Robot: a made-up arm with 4 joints.
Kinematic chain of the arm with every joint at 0, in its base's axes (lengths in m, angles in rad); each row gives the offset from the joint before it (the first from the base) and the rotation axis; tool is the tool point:
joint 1: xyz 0 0 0.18 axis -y
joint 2: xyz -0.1 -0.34 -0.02 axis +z
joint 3: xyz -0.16 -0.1 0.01 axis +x
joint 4: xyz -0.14 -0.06 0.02 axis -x
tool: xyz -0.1 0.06 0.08
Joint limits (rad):
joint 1: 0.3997..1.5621
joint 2: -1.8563..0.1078
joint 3: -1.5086..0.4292
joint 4: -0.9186..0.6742
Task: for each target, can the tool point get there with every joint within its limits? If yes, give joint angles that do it. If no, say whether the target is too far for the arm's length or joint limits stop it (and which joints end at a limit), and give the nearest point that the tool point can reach.
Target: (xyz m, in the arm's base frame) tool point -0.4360 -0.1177 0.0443
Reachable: yes | joints 0.5572 -0.7722 -0.5252 -0.4922
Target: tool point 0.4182 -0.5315 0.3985
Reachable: no: joint limits stop it (at a limit: joint 1, joint 2, joint 3) | nearest point 0.0068 0.0392 0.2364 | short by 0.722 m
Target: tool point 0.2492 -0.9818 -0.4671
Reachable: no: too far | nearest point -0.0635 -0.6093 -0.2927 | short by 0.517 m
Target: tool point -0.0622 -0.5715 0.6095
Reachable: no: joint limits stop it (at a limit: joint 1, joint 2, joint 4) | nearest point -0.4931 -0.5308 0.1095 | short by 0.661 m
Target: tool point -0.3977 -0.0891 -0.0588
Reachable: yes | joints 0.7953 -0.9980 -0.1163 -0.7592
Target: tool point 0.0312 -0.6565 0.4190
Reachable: no: joint limits stop it (at a limit: joint 1, joint 2, joint 4) | nearest point -0.4722 -0.5891 0.0761 | short by 0.613 m
